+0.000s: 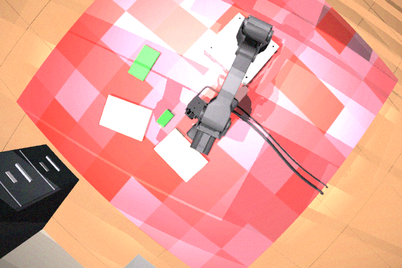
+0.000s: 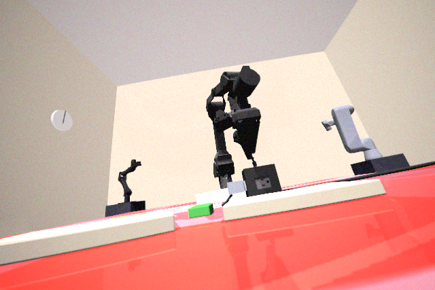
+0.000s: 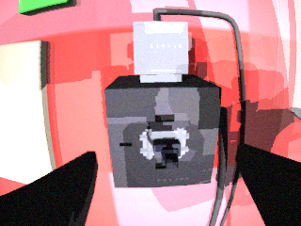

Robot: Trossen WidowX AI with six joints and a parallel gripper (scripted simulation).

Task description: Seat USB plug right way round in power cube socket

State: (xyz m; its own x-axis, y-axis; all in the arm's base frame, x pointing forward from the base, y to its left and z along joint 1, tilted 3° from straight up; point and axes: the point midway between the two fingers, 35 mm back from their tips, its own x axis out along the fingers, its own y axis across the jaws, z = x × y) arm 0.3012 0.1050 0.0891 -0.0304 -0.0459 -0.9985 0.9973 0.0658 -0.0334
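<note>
The USB plug is 20 mm below my gripper tip. Round my gripper tip: green block 120 mm to the right, 120 mm ahead, 100 mm below; then green card 340 mm to the right, 100 mm below, 40 mm ahead.
</note>
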